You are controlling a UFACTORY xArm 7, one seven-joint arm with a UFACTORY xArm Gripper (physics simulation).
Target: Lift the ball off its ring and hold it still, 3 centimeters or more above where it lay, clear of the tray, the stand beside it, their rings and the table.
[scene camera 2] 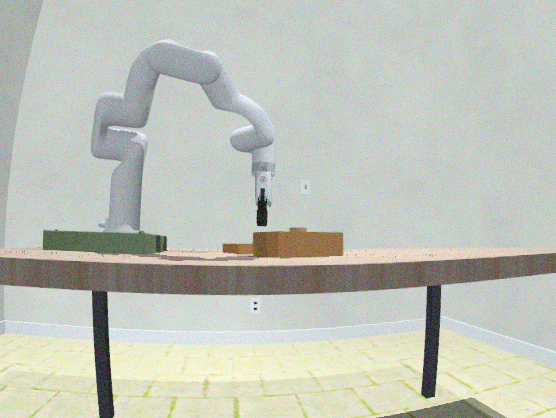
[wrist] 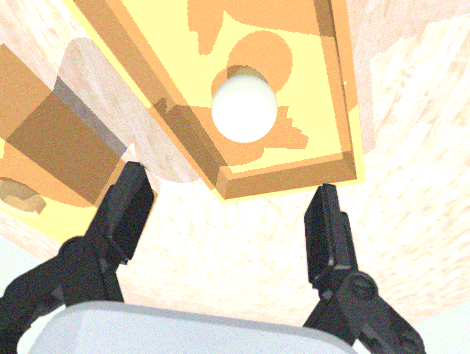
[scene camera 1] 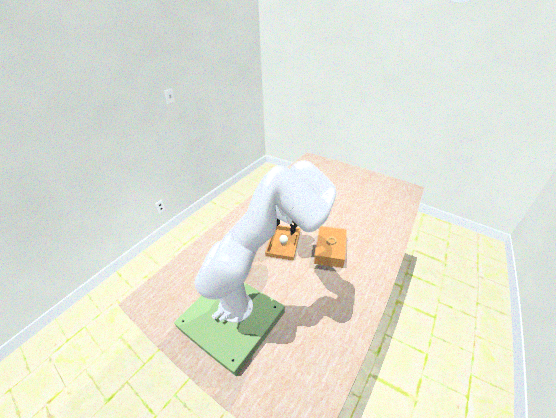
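Observation:
The white ball sits inside the shallow orange tray. Part of a small ring shows behind the ball in the wrist view; the ball hides the rest. In scene camera 2 the ball does not show. My gripper is open and empty, fingers wide apart. It hangs above the level of the stand's top. In the wrist view the ball lies beyond the fingertips, past the tray's near wall, not between the fingers.
The taller orange stand is beside the tray, with an empty ring on top. In the wrist view the left finger overlaps the stand's edge. The green base plate carries the arm.

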